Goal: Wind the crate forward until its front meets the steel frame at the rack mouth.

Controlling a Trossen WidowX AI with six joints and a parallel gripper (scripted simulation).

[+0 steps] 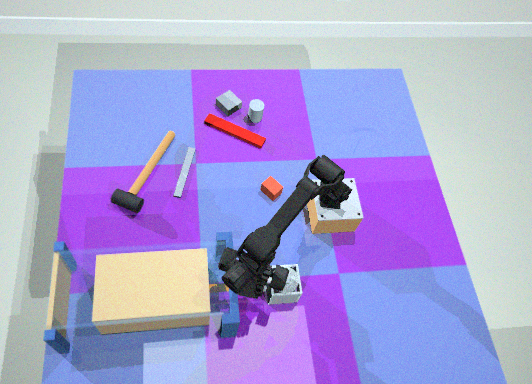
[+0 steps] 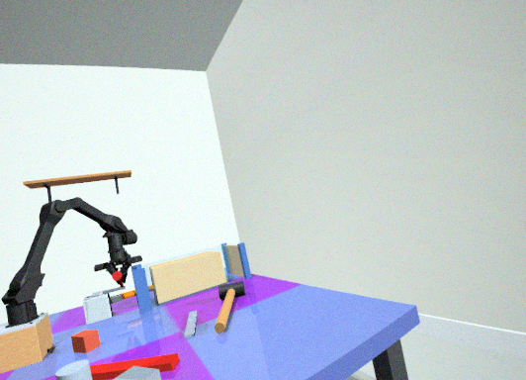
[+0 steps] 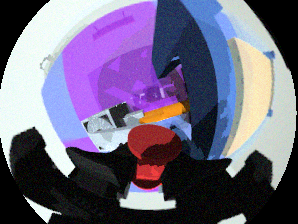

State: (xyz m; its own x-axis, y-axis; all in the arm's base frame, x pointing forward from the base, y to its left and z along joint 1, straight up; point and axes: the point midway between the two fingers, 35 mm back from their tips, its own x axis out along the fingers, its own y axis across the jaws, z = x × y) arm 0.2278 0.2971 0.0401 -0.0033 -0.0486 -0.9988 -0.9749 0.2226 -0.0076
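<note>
Now: the winch handle 4 cm behind my gripper tip, 1 cm to the right of it and 1 cm below it. Also, from my gripper tip: winch 11 cm behind, 8 cm below, 3 cm to the right; grey strip 39 cm to the right, 26 cm ahead, 11 cm below; red knob 2 cm above.
</note>
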